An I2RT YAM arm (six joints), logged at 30 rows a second.
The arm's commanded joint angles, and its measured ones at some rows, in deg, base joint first. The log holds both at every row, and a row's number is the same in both.
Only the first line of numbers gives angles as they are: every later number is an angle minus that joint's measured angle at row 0.
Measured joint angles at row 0:
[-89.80 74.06 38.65 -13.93 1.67 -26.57]
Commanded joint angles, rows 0 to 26:
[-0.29 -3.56 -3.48 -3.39 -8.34 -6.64]
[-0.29 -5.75 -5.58 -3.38 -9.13 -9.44]
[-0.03 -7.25 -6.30 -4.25 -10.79 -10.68]
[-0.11 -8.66 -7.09 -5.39 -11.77 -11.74]
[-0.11 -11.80 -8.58 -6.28 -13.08 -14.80]
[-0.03 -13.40 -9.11 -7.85 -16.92 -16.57]
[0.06 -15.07 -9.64 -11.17 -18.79 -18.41]
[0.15 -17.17 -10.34 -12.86 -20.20 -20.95]
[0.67 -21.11 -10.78 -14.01 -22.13 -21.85]
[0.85 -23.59 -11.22 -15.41 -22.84 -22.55]
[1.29 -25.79 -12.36 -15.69 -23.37 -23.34]
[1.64 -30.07 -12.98 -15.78 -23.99 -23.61]
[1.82 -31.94 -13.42 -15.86 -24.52 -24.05]
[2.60 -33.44 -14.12 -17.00 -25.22 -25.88]
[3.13 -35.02 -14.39 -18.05 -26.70 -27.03]
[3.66 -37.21 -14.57 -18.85 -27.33 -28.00]
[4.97 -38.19 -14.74 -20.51 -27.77 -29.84]
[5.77 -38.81 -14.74 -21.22 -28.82 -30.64]
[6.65 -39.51 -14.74 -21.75 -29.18 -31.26]
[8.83 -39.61 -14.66 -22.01 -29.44 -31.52]
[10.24 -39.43 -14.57 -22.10 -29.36 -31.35]
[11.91 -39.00 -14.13 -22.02 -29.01 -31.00]
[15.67 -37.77 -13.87 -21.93 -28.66 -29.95]
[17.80 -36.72 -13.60 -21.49 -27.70 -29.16]
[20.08 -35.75 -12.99 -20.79 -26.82 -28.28]
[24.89 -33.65 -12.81 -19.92 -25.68 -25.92]
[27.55 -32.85 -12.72 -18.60 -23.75 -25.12]
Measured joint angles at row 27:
[21.03 -35.52 -14.18 -20.11 -24.78 -26.88]
